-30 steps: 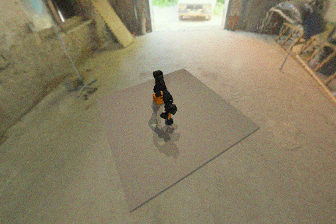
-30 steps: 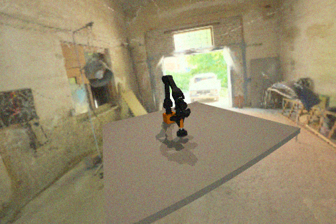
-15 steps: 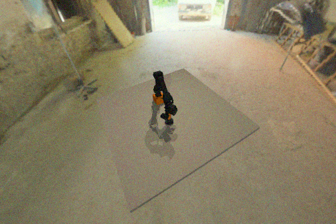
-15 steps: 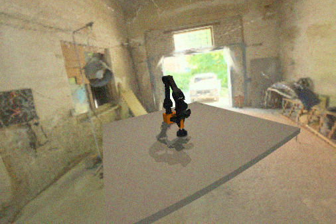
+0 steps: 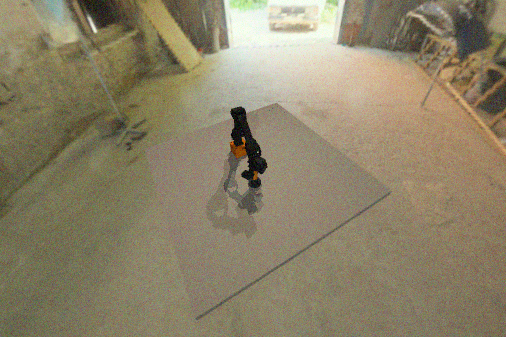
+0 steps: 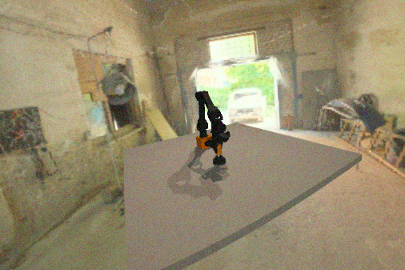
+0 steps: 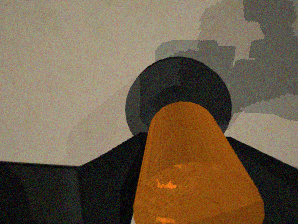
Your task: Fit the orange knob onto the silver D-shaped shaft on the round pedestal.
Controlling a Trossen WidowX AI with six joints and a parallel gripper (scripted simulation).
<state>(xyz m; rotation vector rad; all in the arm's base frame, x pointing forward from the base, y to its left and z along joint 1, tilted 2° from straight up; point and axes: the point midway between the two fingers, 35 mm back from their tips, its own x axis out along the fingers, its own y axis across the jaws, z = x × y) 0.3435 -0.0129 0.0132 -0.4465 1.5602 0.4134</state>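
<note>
The orange knob lies 30 mm above my gripper tip. Round my gripper tip: round black pedestal 40 mm below.
</note>
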